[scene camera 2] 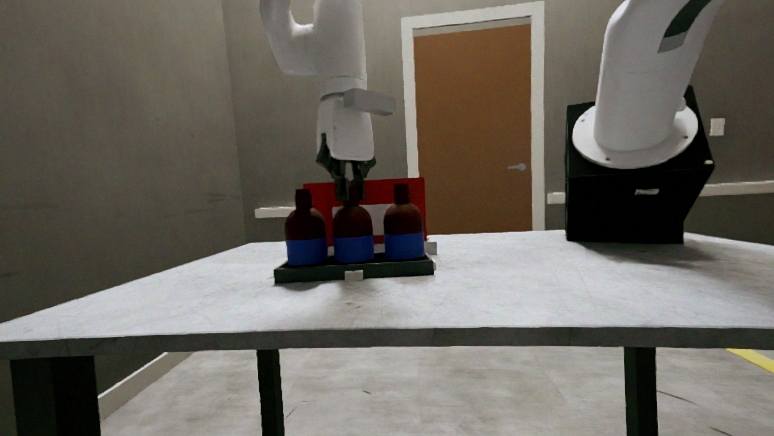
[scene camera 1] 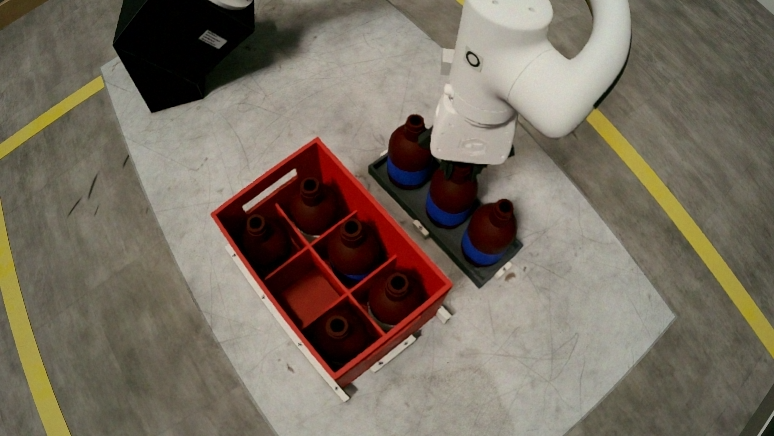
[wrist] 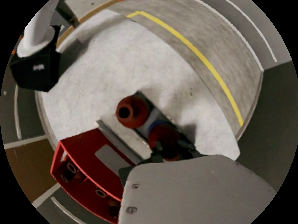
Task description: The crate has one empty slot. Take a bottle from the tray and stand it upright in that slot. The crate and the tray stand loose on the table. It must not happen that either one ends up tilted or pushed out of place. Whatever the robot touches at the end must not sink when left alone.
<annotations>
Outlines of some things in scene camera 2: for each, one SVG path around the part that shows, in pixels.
The gripper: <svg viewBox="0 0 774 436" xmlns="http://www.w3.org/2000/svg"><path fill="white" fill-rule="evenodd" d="M328 98L319 103L316 163L325 168L331 175L331 178L334 179L337 202L350 200L348 178L345 178L346 163L351 163L354 178L351 179L351 186L357 186L359 200L365 200L364 178L367 177L370 168L377 164L374 157L369 113L344 108L344 98Z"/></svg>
A crate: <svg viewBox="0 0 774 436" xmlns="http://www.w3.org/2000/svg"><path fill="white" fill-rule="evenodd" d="M303 184L303 189L310 189L313 208L318 210L325 219L328 247L334 246L332 221L335 213L343 207L343 201L336 201L334 182ZM424 177L364 180L365 200L359 200L359 205L365 208L372 218L374 244L384 244L383 219L386 210L394 204L394 184L408 184L410 203L417 206L422 213L424 241L427 241Z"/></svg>
</annotations>
